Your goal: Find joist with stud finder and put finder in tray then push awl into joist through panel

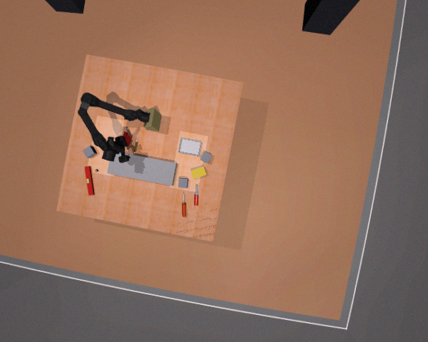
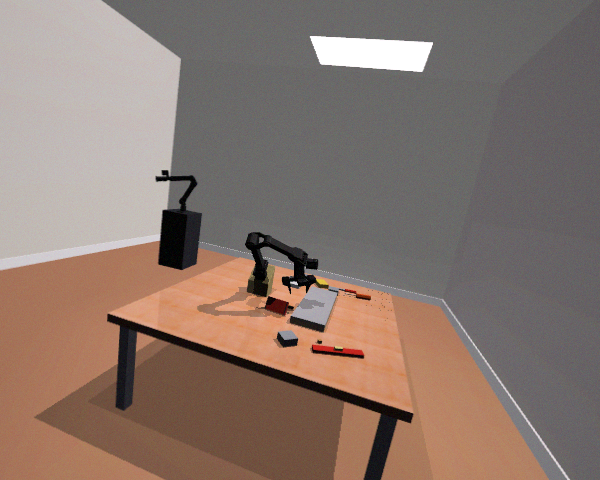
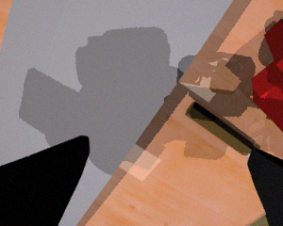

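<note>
Now: the red stud finder 110 mm behind my gripper tip, 80 mm below it and 50 mm to the right of it. Round my gripper tip: white tray: 440 mm to the left, 100 mm behind, 90 mm below; then red level: 330 mm to the right, 260 mm ahead, 80 mm below; then awl: 90 mm below, 90 mm behind, 10 mm to the left.
</note>
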